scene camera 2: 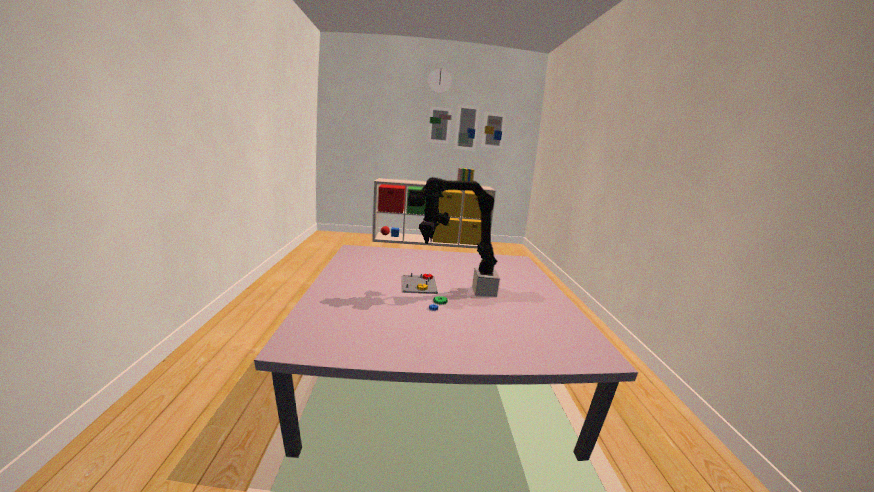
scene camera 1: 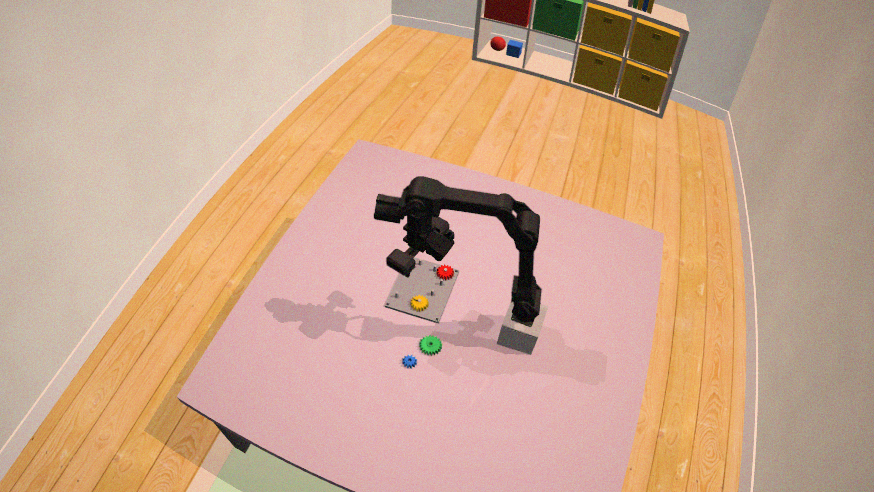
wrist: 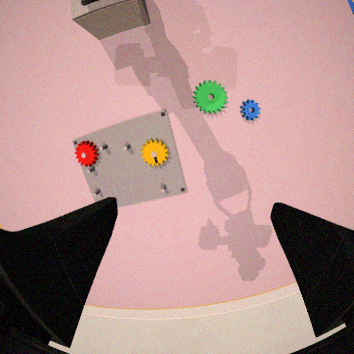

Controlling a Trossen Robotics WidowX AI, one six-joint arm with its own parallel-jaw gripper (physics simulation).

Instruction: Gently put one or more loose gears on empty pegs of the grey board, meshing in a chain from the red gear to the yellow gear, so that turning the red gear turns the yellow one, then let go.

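Seen in the pictures: gripper, fingertip midpoint: (scene camera 2: 429, 240) (scene camera 1: 417, 265) (wrist: 198, 208); arm's base, origin of the base link: (scene camera 2: 485, 272) (scene camera 1: 524, 314).
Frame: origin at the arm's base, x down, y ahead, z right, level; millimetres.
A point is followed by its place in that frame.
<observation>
The grey board (scene camera 1: 415, 284) {x 97, y 350, z 38 mm} (scene camera 2: 414, 282) {x 98, y 350, z 40 mm} (wrist: 132, 180) {x 98, y 360, z 32 mm} lies on the table with several bare pegs. The red gear (scene camera 1: 445, 271) (scene camera 2: 427, 276) {x 83, y 285, z 98 mm} (wrist: 87, 154) {x 81, y 286, z 109 mm} sits near one corner of it, and the yellow gear (scene camera 1: 418, 303) {x 82, y 308, z -34 mm} (scene camera 2: 422, 286) {x 81, y 307, z -41 mm} (wrist: 155, 152) {x 75, y 306, z -30 mm} sits apart from it, with bare pegs between them. The larger green gear (scene camera 1: 430, 345) {x 88, y 218, z -151 mm} (scene camera 2: 440, 300) {x 90, y 221, z -163 mm} (wrist: 210, 97) {x 89, y 226, z -143 mm} and the small blue gear (scene camera 1: 409, 361) {x 89, y 249, z -228 mm} (scene camera 2: 433, 307) {x 92, y 253, z -234 mm} (wrist: 250, 110) {x 102, y 254, z -225 mm} lie loose on the table beside the board, apart from each other. My gripper (scene camera 1: 420, 256) {x -163, y 293, z -87 mm} (wrist: 198, 208) {x -163, y 293, z -87 mm} is wide open and empty, high above the table near the board's far side.
The arm's grey base block (scene camera 1: 518, 337) {x 36, y -8, z -57 mm} (scene camera 2: 486, 284) {x 41, y 1, z -57 mm} (wrist: 112, 20) {x 51, y 50, z 0 mm} stands on the pink table (scene camera 1: 519, 421) {x 106, y -104, z -278 mm} (scene camera 2: 440, 348) {x 106, y 227, z -519 mm} to the right of the board. A shelf unit (scene camera 1: 686, 45) (scene camera 2: 374, 210) with coloured bins stands on the floor behind the table.
</observation>
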